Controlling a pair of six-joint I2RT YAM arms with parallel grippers.
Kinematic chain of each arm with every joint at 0, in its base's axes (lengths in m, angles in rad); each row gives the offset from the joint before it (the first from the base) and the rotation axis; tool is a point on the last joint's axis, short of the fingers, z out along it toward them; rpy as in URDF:
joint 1: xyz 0 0 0.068 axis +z
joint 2: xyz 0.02 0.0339 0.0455 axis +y
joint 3: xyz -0.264 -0.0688 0 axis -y
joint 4: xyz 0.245 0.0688 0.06 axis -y
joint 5: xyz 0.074 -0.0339 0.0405 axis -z
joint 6: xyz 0.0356 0 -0.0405 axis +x
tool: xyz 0 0 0 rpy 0 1.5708 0
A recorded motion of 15 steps. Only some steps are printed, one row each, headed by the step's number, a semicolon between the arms.
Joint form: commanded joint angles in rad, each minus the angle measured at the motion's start. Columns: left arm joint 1, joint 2, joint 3, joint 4, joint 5, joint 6; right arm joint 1, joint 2, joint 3, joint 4, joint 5, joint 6.
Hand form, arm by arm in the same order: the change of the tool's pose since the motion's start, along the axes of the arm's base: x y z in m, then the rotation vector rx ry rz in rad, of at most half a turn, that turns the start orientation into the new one. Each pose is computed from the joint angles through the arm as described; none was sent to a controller.
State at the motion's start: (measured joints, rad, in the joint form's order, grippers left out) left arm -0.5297 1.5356 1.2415 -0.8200 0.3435 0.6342; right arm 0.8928 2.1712 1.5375 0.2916 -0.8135 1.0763
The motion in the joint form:
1: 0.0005 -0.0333 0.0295 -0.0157 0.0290 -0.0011; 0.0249 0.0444 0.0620 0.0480 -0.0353 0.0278
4: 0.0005 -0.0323 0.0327 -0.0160 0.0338 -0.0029; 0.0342 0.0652 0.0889 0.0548 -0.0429 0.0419
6: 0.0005 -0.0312 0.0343 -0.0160 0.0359 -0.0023; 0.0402 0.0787 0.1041 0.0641 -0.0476 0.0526
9: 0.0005 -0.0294 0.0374 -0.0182 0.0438 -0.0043; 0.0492 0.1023 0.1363 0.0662 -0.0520 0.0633
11: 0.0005 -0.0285 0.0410 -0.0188 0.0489 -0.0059; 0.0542 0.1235 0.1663 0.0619 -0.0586 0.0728
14: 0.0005 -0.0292 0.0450 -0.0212 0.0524 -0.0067; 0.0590 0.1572 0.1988 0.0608 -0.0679 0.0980
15: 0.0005 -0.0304 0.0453 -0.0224 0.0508 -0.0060; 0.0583 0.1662 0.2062 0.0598 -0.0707 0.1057
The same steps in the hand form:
1: -0.0039 0.0014 0.0180 -0.0462 -0.0271 -0.0120; -0.0033 0.0174 0.0037 0.0531 -0.0053 0.0528
4: -0.0037 0.0010 0.0188 -0.0512 -0.0256 -0.0127; -0.0043 0.0242 0.0030 0.0618 0.0022 0.0667
6: -0.0034 0.0008 0.0190 -0.0529 -0.0254 -0.0142; -0.0051 0.0284 0.0023 0.0690 0.0069 0.0754
9: -0.0033 0.0004 0.0194 -0.0589 -0.0201 -0.0162; -0.0057 0.0356 0.0014 0.0758 0.0118 0.0868
11: -0.0030 0.0001 0.0202 -0.0641 -0.0187 -0.0173; -0.0052 0.0411 0.0003 0.0783 0.0198 0.0965
14: -0.0031 0.0000 0.0216 -0.0681 -0.0187 -0.0183; -0.0039 0.0477 -0.0062 0.0723 0.0476 0.1053
15: -0.0033 0.0002 0.0219 -0.0669 -0.0201 -0.0182; -0.0028 0.0487 -0.0084 0.0690 0.0572 0.1058

